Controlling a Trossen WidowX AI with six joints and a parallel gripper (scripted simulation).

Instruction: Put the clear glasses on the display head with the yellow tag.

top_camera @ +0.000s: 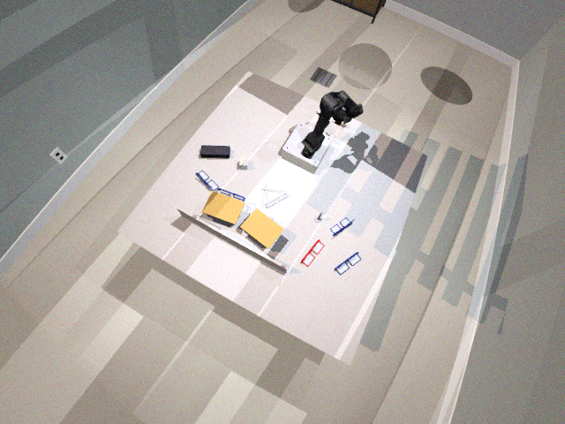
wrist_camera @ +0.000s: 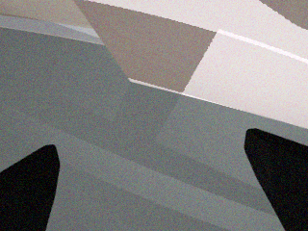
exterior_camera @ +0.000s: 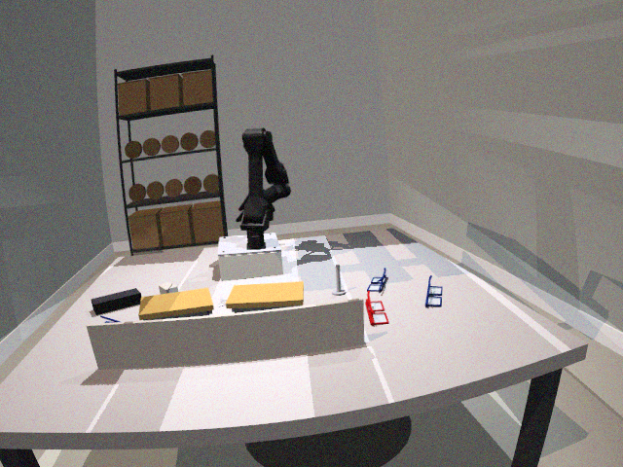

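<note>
Right now the metal post is 54 cm ahead of my gripper tip, 29 cm to the left of it and 14 cm below it. Also, from my gripper tip: long white panel: 88 cm ahead, 11 cm below, 2 cm to the right; then cream cube: 47 cm ahead, 22 cm to the right, 14 cm below; then dark box: 49 cm ahead, 39 cm to the right, 14 cm below.
</note>
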